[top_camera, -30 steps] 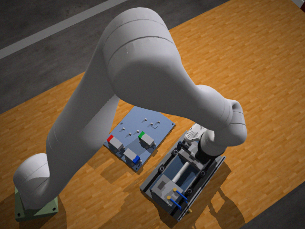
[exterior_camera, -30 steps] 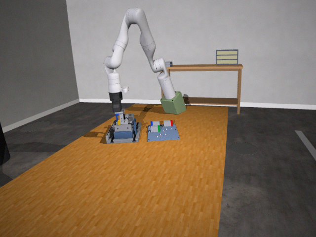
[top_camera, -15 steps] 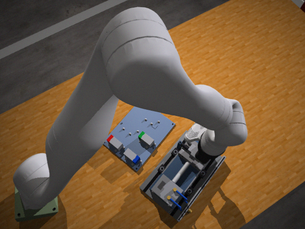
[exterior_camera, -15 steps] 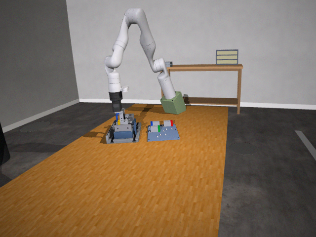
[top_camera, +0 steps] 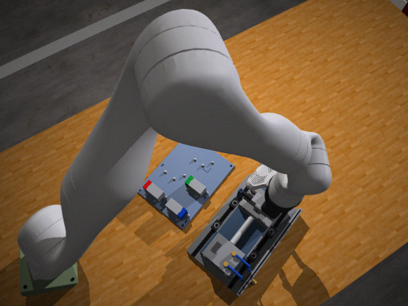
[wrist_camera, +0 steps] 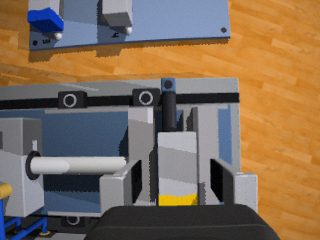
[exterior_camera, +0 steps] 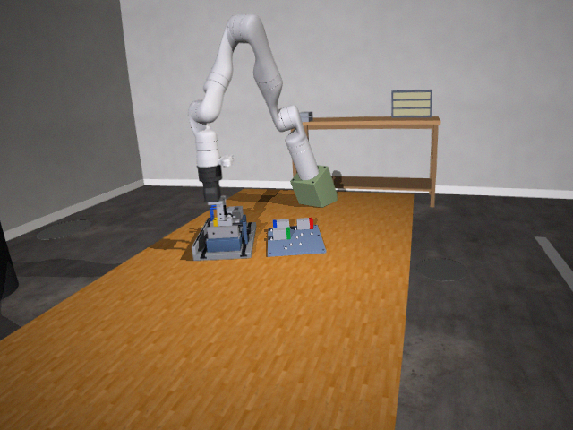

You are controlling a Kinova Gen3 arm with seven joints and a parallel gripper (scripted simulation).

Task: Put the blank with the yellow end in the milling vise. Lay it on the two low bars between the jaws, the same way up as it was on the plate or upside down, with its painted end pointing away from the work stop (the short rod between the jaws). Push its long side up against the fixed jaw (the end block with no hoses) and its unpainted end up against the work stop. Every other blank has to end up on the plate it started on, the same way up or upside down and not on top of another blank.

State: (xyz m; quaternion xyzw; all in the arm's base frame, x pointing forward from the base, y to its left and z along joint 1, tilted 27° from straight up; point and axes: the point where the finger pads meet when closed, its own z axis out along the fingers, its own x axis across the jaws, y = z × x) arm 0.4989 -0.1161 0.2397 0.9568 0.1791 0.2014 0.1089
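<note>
My gripper is now 4 cm above the yellow-ended blank. The rest, counted from my hand: moving jaw: 6 cm below, 3 cm behind, 1 cm to the right; then dark work stop: 5 cm below, 4 cm to the left, 2 cm behind; then fixed jaw: 6 cm below, 2 cm ahead, 1 cm to the left.
</note>
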